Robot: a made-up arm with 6 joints.
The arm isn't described. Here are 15 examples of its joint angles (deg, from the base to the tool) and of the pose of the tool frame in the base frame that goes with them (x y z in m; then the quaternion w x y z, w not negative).
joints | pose
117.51 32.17 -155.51 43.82 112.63 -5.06 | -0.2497 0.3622 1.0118 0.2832 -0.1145 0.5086 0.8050
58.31 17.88 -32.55 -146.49 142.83 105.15 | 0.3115 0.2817 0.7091 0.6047 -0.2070 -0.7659 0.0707
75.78 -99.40 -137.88 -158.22 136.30 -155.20 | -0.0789 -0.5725 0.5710 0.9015 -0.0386 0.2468 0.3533
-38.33 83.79 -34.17 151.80 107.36 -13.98 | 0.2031 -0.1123 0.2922 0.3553 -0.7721 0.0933 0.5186
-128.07 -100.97 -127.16 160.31 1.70 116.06 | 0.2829 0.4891 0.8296 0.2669 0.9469 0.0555 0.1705
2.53 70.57 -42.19 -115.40 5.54 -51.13 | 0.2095 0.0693 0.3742 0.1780 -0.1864 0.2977 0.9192
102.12 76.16 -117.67 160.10 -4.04 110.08 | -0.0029 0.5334 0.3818 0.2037 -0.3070 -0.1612 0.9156
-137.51 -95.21 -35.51 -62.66 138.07 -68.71 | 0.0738 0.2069 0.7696 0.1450 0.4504 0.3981 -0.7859
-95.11 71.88 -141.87 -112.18 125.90 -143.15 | -0.1499 -0.5584 0.6875 0.1212 0.5002 0.8450 0.1450
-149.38 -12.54 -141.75 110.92 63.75 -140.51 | -0.0291 -0.0243 1.2682 0.6047 -0.7732 -0.0531 -0.1836
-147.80 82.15 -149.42 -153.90 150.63 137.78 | -0.5295 -0.2131 0.6940 0.2011 0.9567 0.0567 0.2025
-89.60 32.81 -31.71 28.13 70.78 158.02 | 0.0346 -0.2169 0.4795 0.8104 0.1675 -0.1245 0.5474
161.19 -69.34 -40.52 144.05 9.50 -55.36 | 0.0176 0.0896 0.9049 0.0939 0.4512 0.7854 0.4132
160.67 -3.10 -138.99 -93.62 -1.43 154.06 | -0.1917 -0.0108 1.2013 0.0572 -0.6584 -0.5743 -0.4831
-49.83 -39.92 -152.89 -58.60 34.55 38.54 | -0.1291 0.2664 1.2091 0.3435 -0.2322 -0.8606 -0.2956
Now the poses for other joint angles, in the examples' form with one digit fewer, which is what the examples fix.
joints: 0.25 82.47 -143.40 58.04 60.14 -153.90
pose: 0.682 0.035 0.474 0.666 -0.088 -0.049 0.739
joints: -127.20 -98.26 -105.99 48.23 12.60 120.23
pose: 0.321 0.540 0.852 0.450 0.482 -0.704 0.263
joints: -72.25 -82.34 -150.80 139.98 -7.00 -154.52
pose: -0.213 0.508 0.892 0.067 -0.554 -0.826 0.084
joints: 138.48 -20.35 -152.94 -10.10 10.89 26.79
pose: 0.100 -0.103 1.259 0.022 0.860 0.035 0.508
